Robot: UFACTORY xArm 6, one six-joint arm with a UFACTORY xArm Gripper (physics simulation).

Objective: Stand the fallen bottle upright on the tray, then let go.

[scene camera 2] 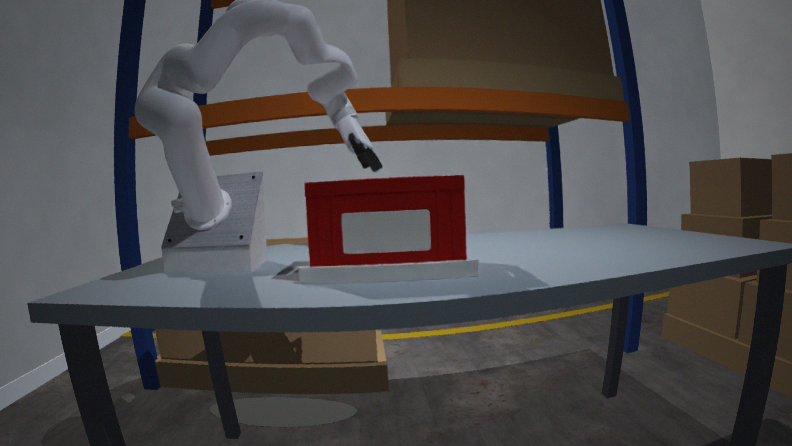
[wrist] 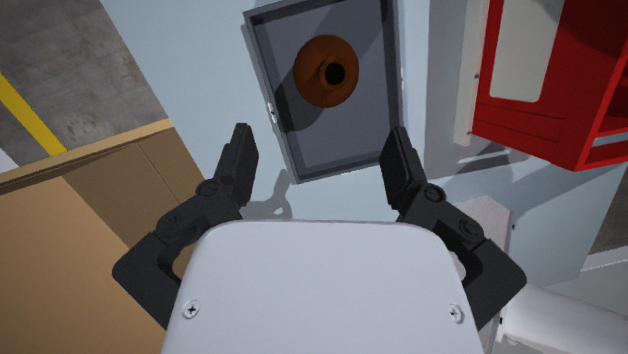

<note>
In view: the gripper [scene camera 2: 373,167] and a brown bottle [wrist: 326,69].
</note>
